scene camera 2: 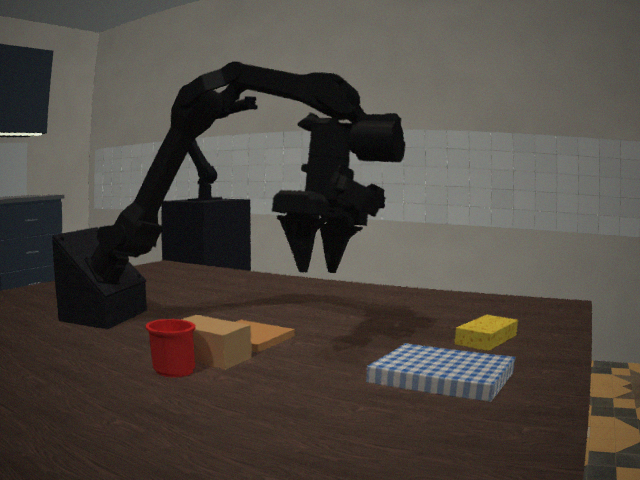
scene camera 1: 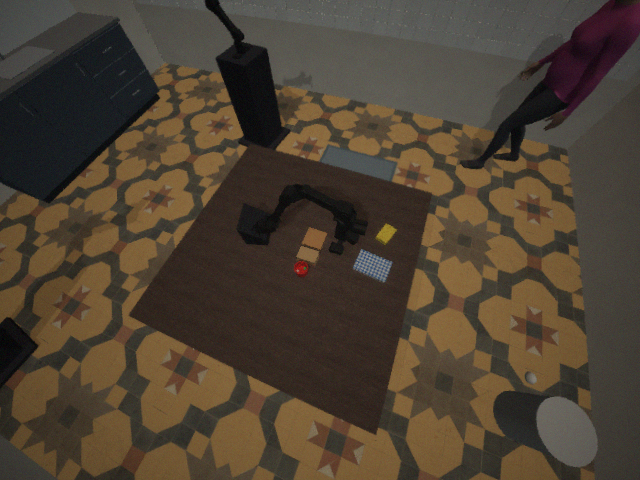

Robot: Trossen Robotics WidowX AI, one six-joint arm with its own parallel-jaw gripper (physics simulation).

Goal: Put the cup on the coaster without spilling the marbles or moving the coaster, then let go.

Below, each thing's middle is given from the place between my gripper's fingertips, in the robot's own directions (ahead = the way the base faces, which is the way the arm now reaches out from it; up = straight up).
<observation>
Now: hand 140 mm past the tan block (scene camera 2: 218, 343), 80 mm to the left of it and 110 mm above it. Also, from my hand: red cup (scene camera 2: 171, 340) (130 mm behind, 170 mm to the right, 100 mm below); then coaster (scene camera 2: 263, 336) (170 mm behind, 40 mm to the left, 130 mm below).
</observation>
